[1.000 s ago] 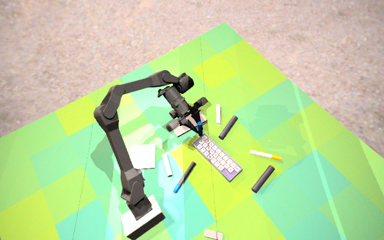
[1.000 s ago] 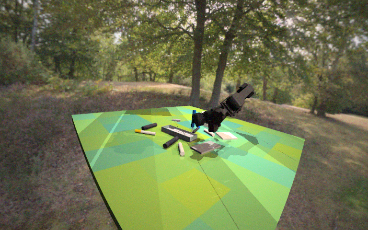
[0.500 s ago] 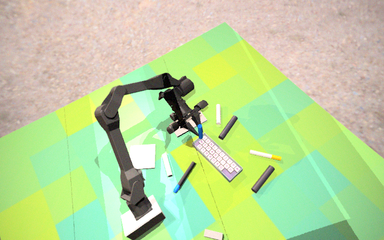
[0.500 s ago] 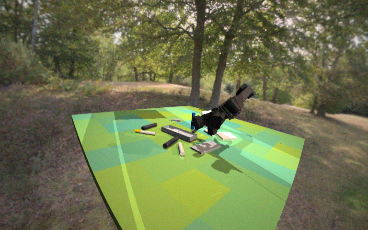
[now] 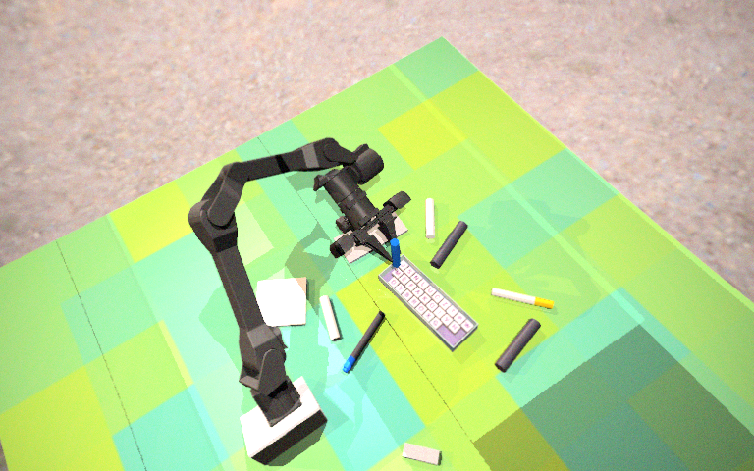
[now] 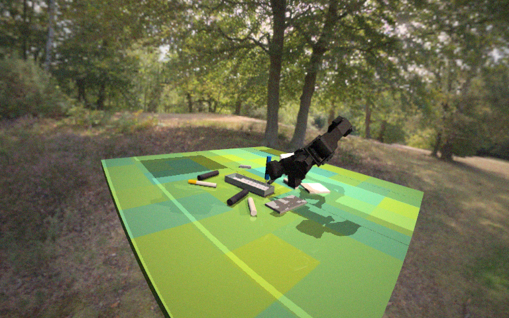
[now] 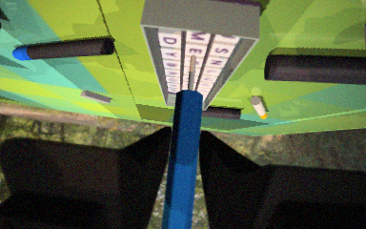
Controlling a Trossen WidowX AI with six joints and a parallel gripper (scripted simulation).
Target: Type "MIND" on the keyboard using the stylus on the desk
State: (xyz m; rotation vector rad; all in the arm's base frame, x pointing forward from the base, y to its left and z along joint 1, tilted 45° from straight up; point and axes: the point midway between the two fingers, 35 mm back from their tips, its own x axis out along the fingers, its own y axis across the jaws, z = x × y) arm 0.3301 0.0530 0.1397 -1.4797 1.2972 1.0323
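The M key is 7 cm below my gripper tip. Round my gripper tip: grey slab: 1 cm ahead, 12 cm to the left, 8 cm below; N key: 3 cm ahead, 3 cm to the right, 7 cm below; blue stylus: 1 cm below.
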